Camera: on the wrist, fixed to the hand. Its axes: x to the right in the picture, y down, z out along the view.
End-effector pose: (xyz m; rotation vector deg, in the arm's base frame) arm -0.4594 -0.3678 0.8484 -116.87 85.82 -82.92
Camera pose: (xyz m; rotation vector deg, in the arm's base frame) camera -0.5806 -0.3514 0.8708 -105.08 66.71 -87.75
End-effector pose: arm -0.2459 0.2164 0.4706 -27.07 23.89 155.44
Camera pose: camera -0.2353 0.1327 0.3793 -19.05 48.73 148.36
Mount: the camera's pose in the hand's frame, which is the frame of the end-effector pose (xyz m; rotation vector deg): 0.0003 0.0503 -0.1137 19.19 -1.81 0.99
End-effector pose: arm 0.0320 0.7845 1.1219 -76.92 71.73 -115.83
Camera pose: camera -0.0751 0.8101 1.0642 -68.32 49.20 -118.95
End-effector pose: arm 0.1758 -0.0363 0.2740 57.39 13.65 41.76
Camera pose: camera 0.0968 0.0578 0.2549 76.40 19.00 40.19
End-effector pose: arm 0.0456 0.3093 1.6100 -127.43 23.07 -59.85
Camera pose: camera -0.0421 0.2238 1.6313 -110.71 12.26 -56.54
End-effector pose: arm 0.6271 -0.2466 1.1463 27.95 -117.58 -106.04
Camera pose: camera 0.6780 -0.3421 1.2076 30.02 -137.04 -86.91
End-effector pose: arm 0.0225 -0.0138 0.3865 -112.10 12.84 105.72
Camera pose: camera 0.1053 -0.1061 0.3776 -97.33 29.02 98.47
